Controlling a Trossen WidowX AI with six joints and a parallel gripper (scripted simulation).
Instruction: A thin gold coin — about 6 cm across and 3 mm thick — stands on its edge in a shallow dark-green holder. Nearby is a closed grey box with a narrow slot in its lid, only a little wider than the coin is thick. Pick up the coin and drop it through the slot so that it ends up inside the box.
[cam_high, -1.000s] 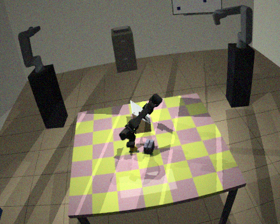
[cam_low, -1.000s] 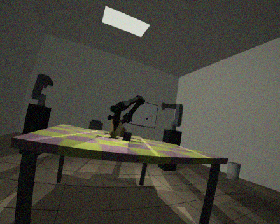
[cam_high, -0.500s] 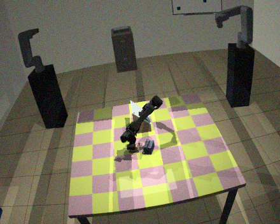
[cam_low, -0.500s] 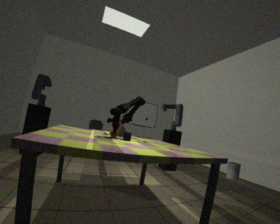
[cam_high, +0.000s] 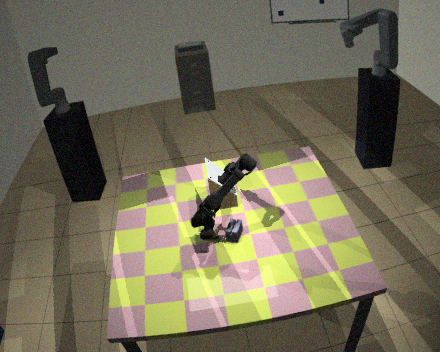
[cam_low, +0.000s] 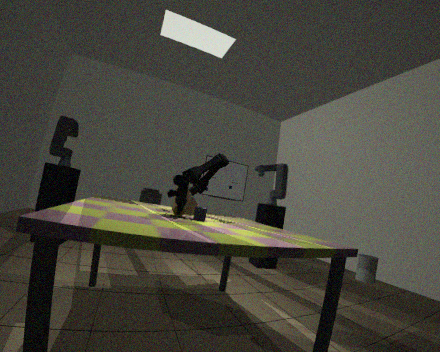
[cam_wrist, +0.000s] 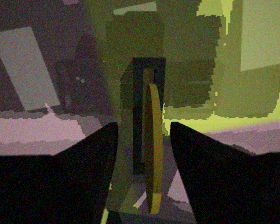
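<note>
Now: gripper tip 20 mm below the gold coin.
</note>
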